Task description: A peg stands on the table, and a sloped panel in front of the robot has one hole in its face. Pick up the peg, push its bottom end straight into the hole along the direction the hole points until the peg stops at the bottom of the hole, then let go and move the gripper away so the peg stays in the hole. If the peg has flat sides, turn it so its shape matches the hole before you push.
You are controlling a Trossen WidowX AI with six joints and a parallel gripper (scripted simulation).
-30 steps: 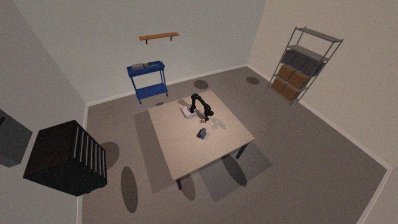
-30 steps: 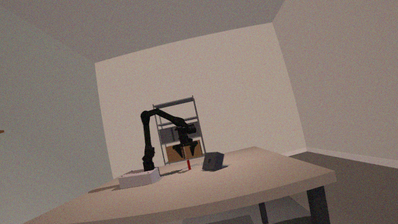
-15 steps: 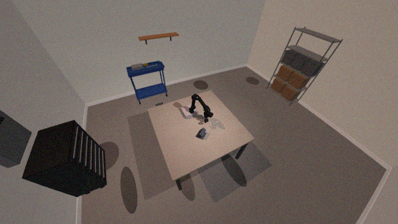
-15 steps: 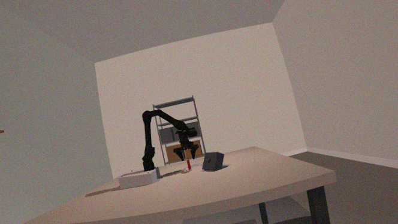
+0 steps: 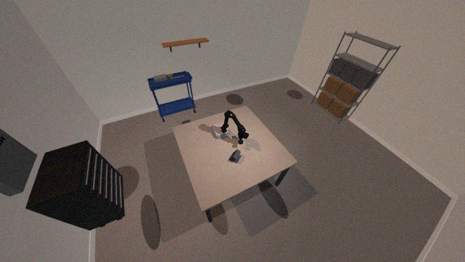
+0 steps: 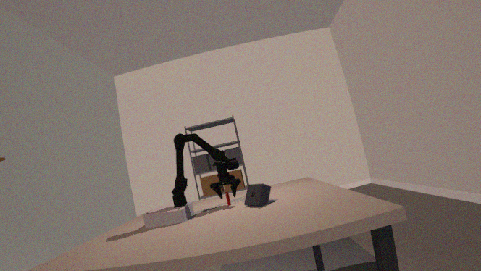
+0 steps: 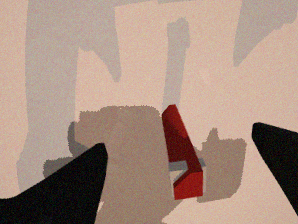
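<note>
My gripper tip is now 10 mm below the red peg. The rest, counted from my gripper tip: grey sloped panel: 200 mm to the right, 140 mm ahead.
</note>
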